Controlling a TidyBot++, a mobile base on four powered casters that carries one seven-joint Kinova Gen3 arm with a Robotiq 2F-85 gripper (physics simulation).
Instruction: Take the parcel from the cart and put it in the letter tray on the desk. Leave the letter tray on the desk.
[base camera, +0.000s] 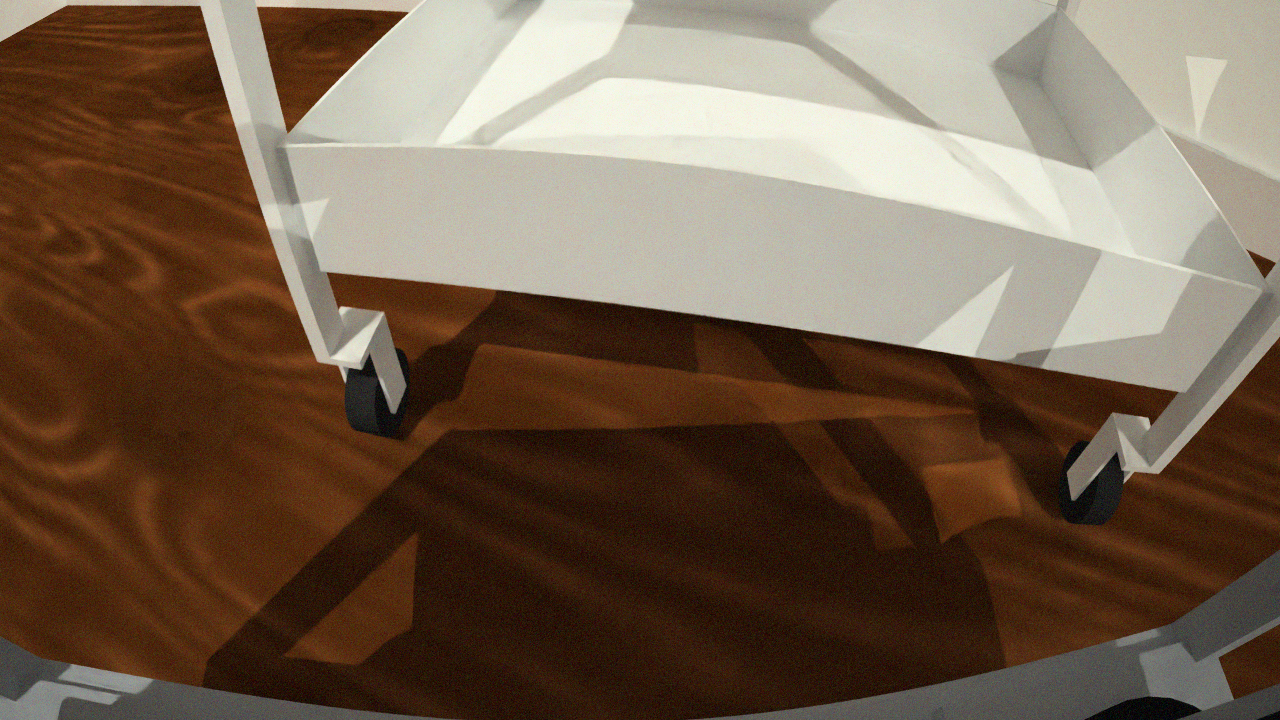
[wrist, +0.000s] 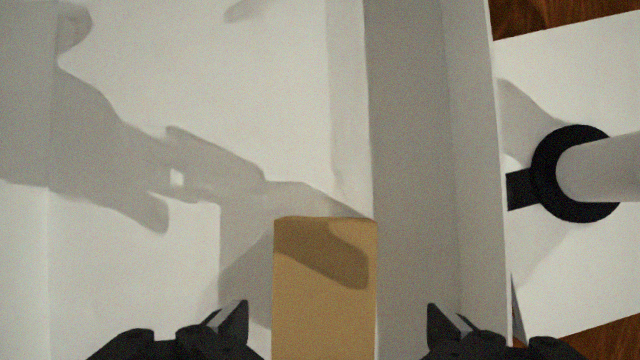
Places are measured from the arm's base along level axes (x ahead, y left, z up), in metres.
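Pixels of known places: gripper, fingertip midpoint: (wrist: 337, 322); arm's base at its link origin: (wrist: 582, 173).
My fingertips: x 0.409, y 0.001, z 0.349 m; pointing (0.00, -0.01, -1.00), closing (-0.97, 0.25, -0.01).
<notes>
Ahead of a thing's pixels: the offset from my fingertips to its top centre. "pt": to the spot under its first point. Level surfaces: height alone.
The parcel {dz -0.033, dx +0.007, dy -0.003 m} (wrist: 320, 305), a tan box, lies in the cart's white tray {dz -0.083 m} (wrist: 412, 125), close against the side wall at the right in the wrist view. Its lower part is cut off by the view's edge. My gripper (wrist: 337, 322) is open above it, with one fingertip on each side of the parcel in the view; the right one appears over the tray wall. The cart (base camera: 698, 232) stands in front of the base, and its lower tray and two casters show in the base camera view. The letter tray and the desk do not show.
My white base (wrist: 565, 295) (base camera: 1056, 685) is beside the cart, with the arm's round mount (wrist: 542, 172) on top. The cart's leg posts {pt dz -0.541, dx -0.076, dy +0.133 m} (base camera: 259, 152) and black casters (base camera: 363, 402) (base camera: 1102, 492) stand on the brown wooden floor {dz -0.745 m} (base camera: 116, 376).
</notes>
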